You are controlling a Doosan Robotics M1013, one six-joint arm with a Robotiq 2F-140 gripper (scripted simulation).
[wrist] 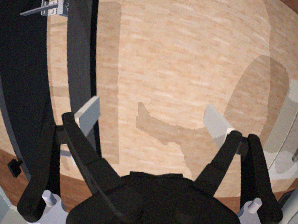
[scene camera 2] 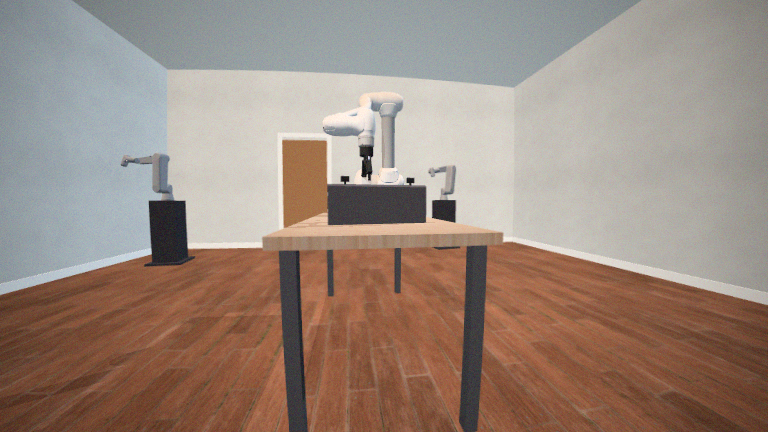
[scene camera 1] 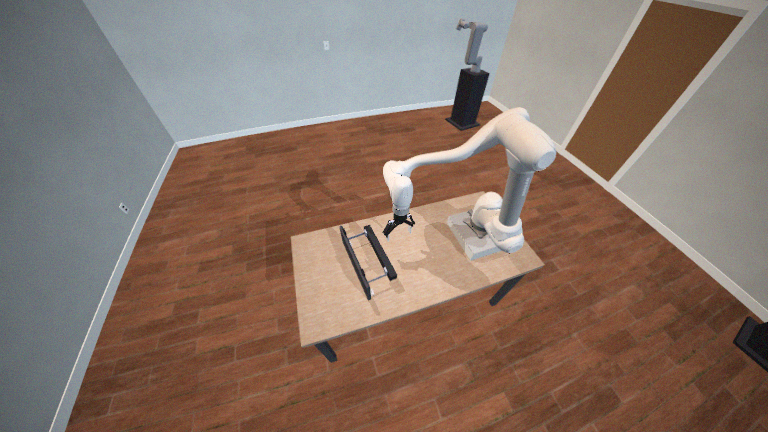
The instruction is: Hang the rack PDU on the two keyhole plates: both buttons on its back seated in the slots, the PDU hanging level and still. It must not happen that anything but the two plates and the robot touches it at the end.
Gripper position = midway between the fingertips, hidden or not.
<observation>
In view: the gripper [wrist: 153, 109] and a panel [scene camera 2: 347, 205].
</observation>
